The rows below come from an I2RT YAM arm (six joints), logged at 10 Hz.
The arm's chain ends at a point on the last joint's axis. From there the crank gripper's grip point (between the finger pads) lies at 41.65 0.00 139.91 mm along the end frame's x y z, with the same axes.
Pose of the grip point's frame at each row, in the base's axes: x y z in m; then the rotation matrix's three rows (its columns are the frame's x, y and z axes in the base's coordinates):
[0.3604, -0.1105, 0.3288], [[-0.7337, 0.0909, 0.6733], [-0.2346, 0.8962, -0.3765], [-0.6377, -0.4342, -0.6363]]
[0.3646, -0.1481, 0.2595], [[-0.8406, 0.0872, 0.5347], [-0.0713, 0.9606, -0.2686], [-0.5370, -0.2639, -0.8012]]
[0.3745, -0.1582, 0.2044], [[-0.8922, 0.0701, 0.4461], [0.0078, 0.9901, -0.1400], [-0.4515, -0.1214, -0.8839]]
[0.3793, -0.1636, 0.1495], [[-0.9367, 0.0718, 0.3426], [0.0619, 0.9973, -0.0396], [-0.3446, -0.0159, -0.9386]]
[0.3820, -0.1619, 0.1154], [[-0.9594, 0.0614, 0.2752], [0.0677, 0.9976, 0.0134], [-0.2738, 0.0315, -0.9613]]
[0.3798, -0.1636, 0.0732], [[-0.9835, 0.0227, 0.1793], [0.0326, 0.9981, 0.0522], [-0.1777, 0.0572, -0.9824]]
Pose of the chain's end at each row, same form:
[0.2968, -0.0481, 0.4444], [[-0.7337, 0.0909, 0.6733], [-0.2346, 0.8962, -0.3765], [-0.6377, -0.4342, -0.6363]]
[0.3248, -0.1076, 0.3940], [[-0.8406, 0.0872, 0.5347], [-0.0713, 0.9606, -0.2686], [-0.5370, -0.2639, -0.8012]]
[0.3492, -0.1389, 0.3469], [[-0.8922, 0.0701, 0.4461], [0.0078, 0.9901, -0.1400], [-0.4515, -0.1214, -0.8839]]
[0.3704, -0.1606, 0.2952], [[-0.9367, 0.0718, 0.3426], [0.0619, 0.9973, -0.0396], [-0.3446, -0.0159, -0.9386]]
[0.3835, -0.1666, 0.2613], [[-0.9594, 0.0614, 0.2752], [0.0677, 0.9976, 0.0134], [-0.2738, 0.0315, -0.9613]]
[0.3957, -0.1723, 0.2180], [[-0.9835, 0.0227, 0.1793], [0.0326, 0.9981, 0.0522], [-0.1777, 0.0572, -0.9824]]

